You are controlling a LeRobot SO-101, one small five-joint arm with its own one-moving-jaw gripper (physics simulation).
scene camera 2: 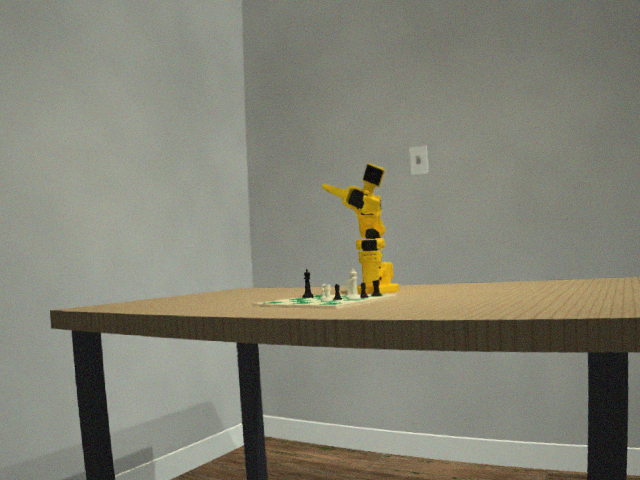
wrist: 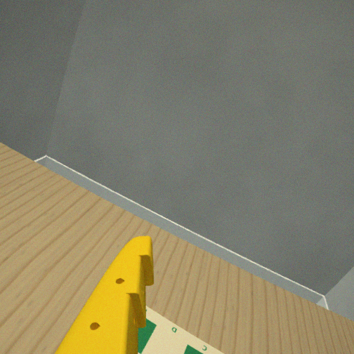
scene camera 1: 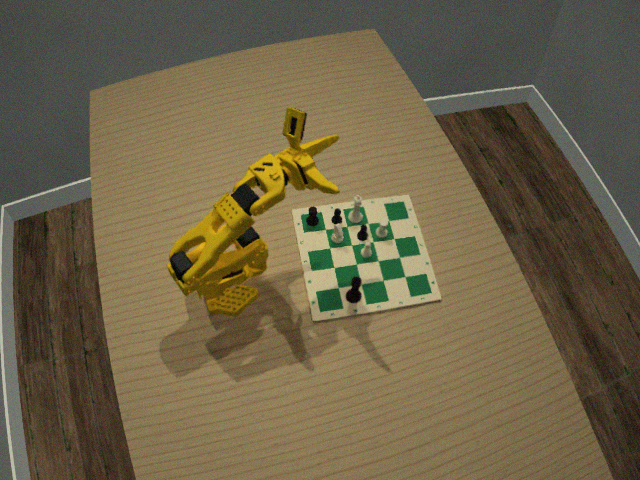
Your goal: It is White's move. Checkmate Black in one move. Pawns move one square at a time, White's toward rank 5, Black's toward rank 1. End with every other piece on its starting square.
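Frame: origin at the arm's base, x ahead, y left, z up, level; metres.
Where they show: hand, its tool point: (scene camera 2: 363,197) (scene camera 1: 336,138); arm's base, origin of its link: (scene camera 1: 239,284).
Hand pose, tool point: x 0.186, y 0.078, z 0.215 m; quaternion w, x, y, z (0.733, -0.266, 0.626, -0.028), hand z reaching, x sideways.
Observation:
Each offset is from my tool point to the top centre of the thing. Level surfaces: height alone.
My gripper (scene camera 1: 338,164) is wide open and empty, above and left of the board's far edge; the wrist view shows its notched fixed jaw (wrist: 112,305). On the chessboard @(dx +0.033, dy -0.085, dz -0.209 m) (scene camera 1: 372,307) (scene camera 2: 345,304) (wrist: 162,340), the far row holds a black piece @(dx -0.033, dy +0.003, dz -0.176 m) (scene camera 1: 312,217) at the left corner, a black pawn @(dx +0.009, dy -0.007, dz -0.177 m) (scene camera 1: 337,215) and the white king @(dx +0.042, dy -0.011, dz -0.145 m) (scene camera 1: 355,211). The second row holds a tall white piece @(dx -0.003, dy -0.044, dz -0.169 m) (scene camera 1: 337,234), a black pawn @(dx +0.040, dy -0.052, dz -0.177 m) (scene camera 1: 362,233) and a white pawn @(dx +0.075, dy -0.055, dz -0.176 m) (scene camera 1: 381,229). A white piece @(dx +0.035, dy -0.086, dz -0.177 m) (scene camera 1: 366,251) stands on the centre square. The black king @(dx -0.013, dy -0.157, dz -0.145 m) (scene camera 1: 354,290) (scene camera 2: 307,285) stands in the near row, second from left. All stand upright.
The wooden table @(dz -0.215 m) (scene camera 1: 361,403) (scene camera 2: 491,304) carries the board and the arm's base (scene camera 1: 232,300) (scene camera 2: 379,288), which is left of the board. The arm's shadow falls across the table and the board's left side. The room's wall shows beyond the table.

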